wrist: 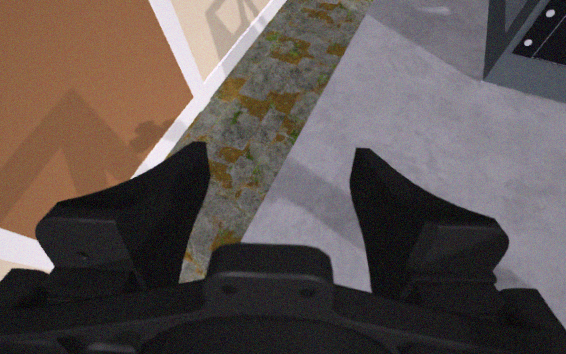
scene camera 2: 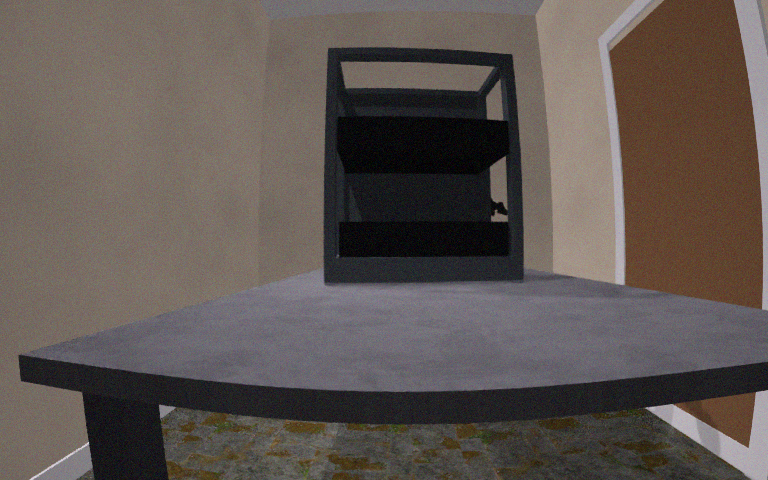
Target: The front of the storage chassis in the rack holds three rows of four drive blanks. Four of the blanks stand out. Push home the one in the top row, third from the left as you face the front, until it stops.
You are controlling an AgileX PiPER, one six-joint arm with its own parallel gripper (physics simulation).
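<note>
The rack [scene camera 2: 423,269] [wrist: 495,45] stands on the table, seen from behind or the side in the scene view, with two black boxes in it, an upper one [scene camera 2: 419,144] and a lower one [scene camera 2: 421,239]. I cannot tell which is the storage chassis. The drive blanks do not show in the scene view. In the wrist view a corner of a black panel [wrist: 542,45] with white round spots shows in the rack at the top right; no blank can be made out. My gripper [wrist: 280,162] is open, with nothing between its fingers, apart from the rack. A small dark part of the arm shows through the rack's right opening.
The grey table [scene camera 2: 396,339] [wrist: 425,150] carries the rack at its far part. Its edge runs diagonally through the wrist view, with the patterned floor [wrist: 270,75] beyond. A brown door [scene camera 2: 685,198] [wrist: 75,60] with a white frame is in the wall.
</note>
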